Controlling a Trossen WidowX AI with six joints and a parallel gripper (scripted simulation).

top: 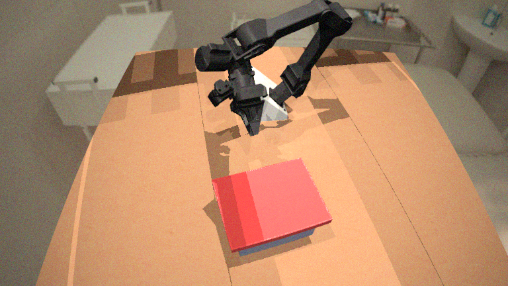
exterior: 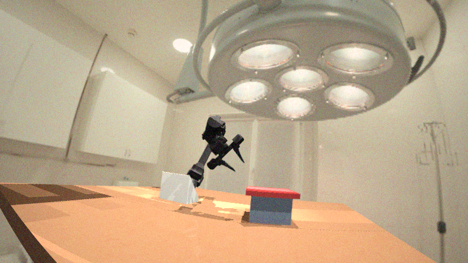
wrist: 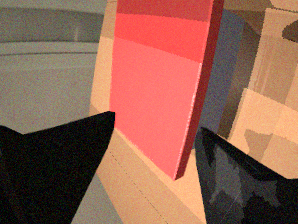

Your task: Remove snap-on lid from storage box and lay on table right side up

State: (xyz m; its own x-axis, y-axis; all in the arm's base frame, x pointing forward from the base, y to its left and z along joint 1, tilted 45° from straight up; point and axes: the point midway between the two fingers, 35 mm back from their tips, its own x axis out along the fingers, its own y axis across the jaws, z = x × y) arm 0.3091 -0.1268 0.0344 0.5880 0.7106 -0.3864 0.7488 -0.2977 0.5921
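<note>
The red lid is 12 cm ahead of my gripper tip, 4 cm to the left of it and 9 cm below it. Also, from my gripper tip: blue storage box: 12 cm ahead, 4 cm to the left, 14 cm below.
</note>
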